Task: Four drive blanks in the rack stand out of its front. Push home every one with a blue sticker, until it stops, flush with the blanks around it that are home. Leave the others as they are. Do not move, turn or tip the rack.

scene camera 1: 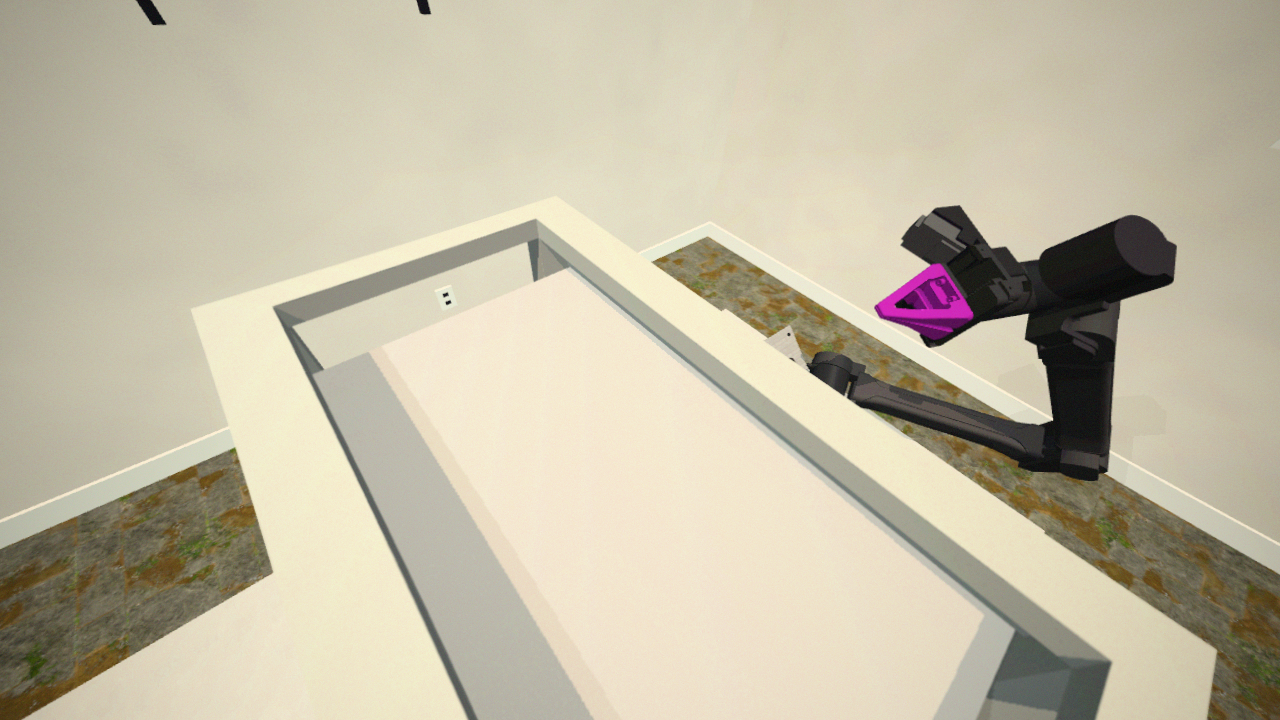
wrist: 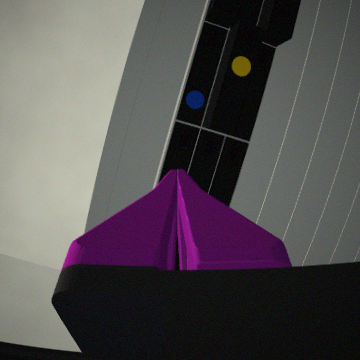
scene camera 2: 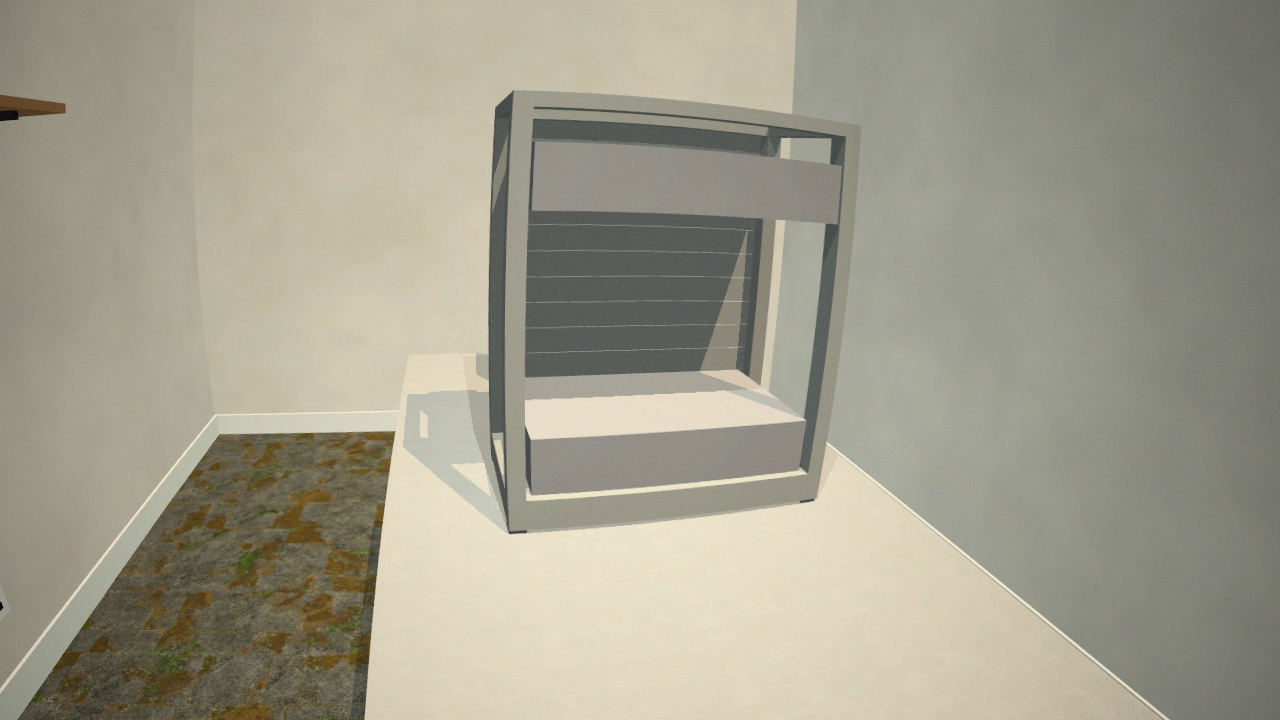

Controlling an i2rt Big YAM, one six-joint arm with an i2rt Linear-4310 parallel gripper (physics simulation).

Labels:
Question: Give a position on a rack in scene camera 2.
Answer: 631,246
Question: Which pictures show my gripper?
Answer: Scene camera 1 and the wrist view only.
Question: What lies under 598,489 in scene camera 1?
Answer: A rack.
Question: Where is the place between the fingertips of my gripper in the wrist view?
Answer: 176,180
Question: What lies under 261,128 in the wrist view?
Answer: A rack.

